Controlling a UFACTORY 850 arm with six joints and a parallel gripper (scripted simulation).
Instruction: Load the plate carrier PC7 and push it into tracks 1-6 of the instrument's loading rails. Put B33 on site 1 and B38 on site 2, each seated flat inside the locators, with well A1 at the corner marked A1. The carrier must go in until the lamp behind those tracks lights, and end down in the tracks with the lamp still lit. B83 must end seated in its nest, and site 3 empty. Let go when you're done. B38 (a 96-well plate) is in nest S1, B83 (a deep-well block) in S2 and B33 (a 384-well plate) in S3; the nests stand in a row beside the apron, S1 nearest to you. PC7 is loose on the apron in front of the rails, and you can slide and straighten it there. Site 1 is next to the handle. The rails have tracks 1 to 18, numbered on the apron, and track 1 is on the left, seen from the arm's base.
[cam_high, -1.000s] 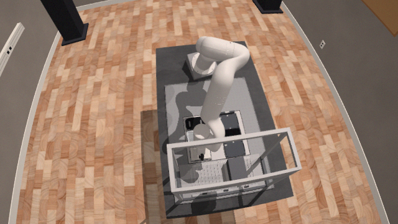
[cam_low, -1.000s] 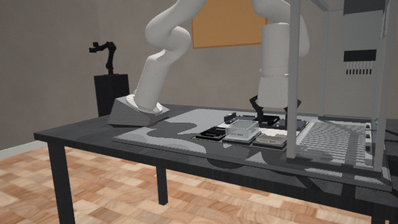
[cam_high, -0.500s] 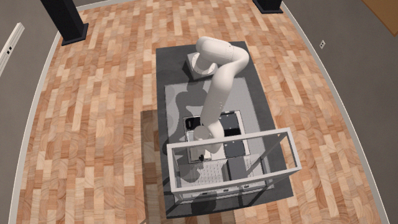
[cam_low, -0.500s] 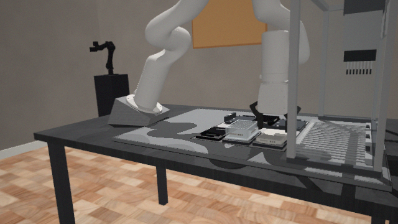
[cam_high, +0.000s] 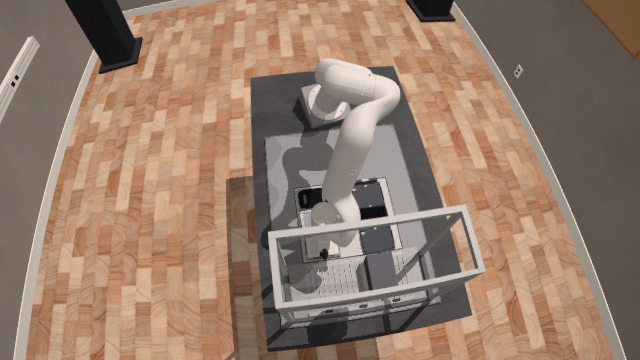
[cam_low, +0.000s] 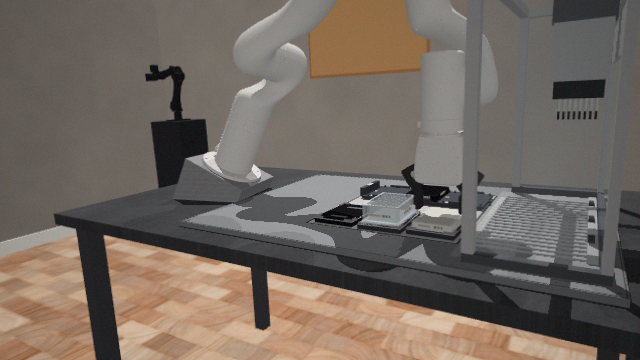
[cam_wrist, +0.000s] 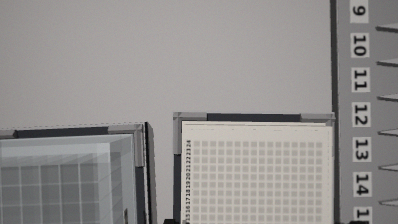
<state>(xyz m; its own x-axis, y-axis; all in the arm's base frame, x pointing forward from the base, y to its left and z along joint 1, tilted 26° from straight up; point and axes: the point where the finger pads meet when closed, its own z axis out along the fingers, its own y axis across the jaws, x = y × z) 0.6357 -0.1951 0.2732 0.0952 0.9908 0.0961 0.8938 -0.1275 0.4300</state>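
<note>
The nest S3 is 40 mm below my hand. The rest, counted from my hand: nest S1 (220 mm behind, 10 mm to the left, 40 mm below); black 96-well plate B38 (80 mm behind, 240 mm to the left, 30 mm below); dark carrier PC7 (90 mm behind, 240 mm to the left, 30 mm below).
</note>
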